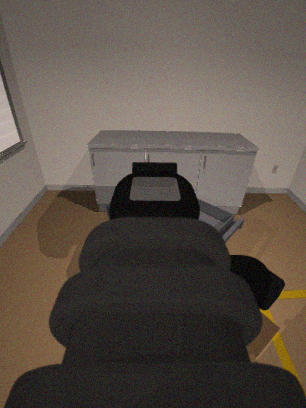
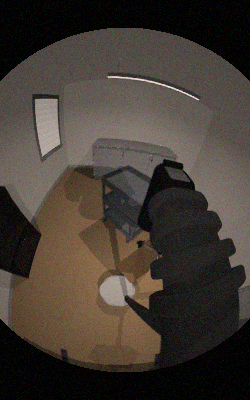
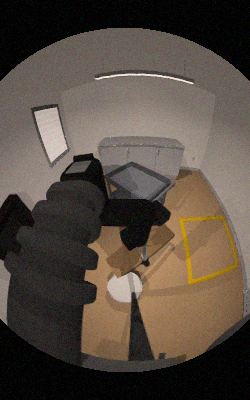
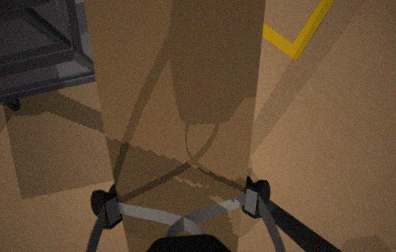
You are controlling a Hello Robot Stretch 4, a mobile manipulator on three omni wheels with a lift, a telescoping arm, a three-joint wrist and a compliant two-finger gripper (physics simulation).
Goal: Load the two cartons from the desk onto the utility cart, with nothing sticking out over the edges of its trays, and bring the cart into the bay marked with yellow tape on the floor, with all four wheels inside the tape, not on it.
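Seen in the pictures: gripper, fingertip midpoint: (image 2: pixel 147 255) (image 3: pixel 135 251) (image 4: pixel 182 191); robot's base, origin of the base link: (image 2: pixel 116 289) (image 3: pixel 125 285).
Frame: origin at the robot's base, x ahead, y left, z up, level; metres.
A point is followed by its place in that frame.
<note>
A brown carton (image 1: pixel 262 337) @(x 0.252, y -0.203, z 1.132 m) (image 2: pixel 135 262) @(x 0.190, y -0.029, z 1.042 m) (image 3: pixel 162 239) @(x 0.247, y -0.190, z 1.126 m) (image 4: pixel 220 110) @(x 0.241, y -0.165, z 1.114 m) is held between the fingers of my gripper (image 4: pixel 182 191) @(x 0.222, y -0.088, z 1.042 m), above the floor. My gripper is shut on it, one fingertip on each side. The grey utility cart (image 1: pixel 235 224) @(x 0.940, y -0.458, z 0.837 m) (image 2: pixel 131 182) @(x 1.133, y -0.092, z 0.767 m) (image 3: pixel 140 180) @(x 1.085, y -0.151, z 0.767 m) (image 4: pixel 40 85) @(x 0.958, y 0.051, z 0.122 m) stands beyond the carton, turned at an angle; my arm hides part of it. Its top tray looks bare where it shows. Its lower shelves are too dark to read. The second carton cannot be made out. The yellow tape (image 1: pixel 285 350) @(x 0.615, y -0.940, z -0.027 m) (image 3: pixel 185 250) @(x 0.475, y -0.889, z -0.030 m) (image 4: pixel 280 41) @(x 0.076, y -0.912, z -0.027 m) marks a bay to the right of the cart.
A grey cabinet (image 1: pixel 175 140) (image 2: pixel 135 147) (image 3: pixel 140 142) stands against the back wall, close behind the cart. A window (image 2: pixel 47 125) @(x 2.118, y 1.616, z 1.380 m) (image 3: pixel 50 132) @(x 2.085, y 1.616, z 1.412 m) is on the left wall. A round white disc (image 2: pixel 117 290) @(x 0.001, y -0.004, z 0.187 m) (image 3: pixel 125 287) @(x -0.009, y -0.013, z 0.187 m) shows low in front of me.
</note>
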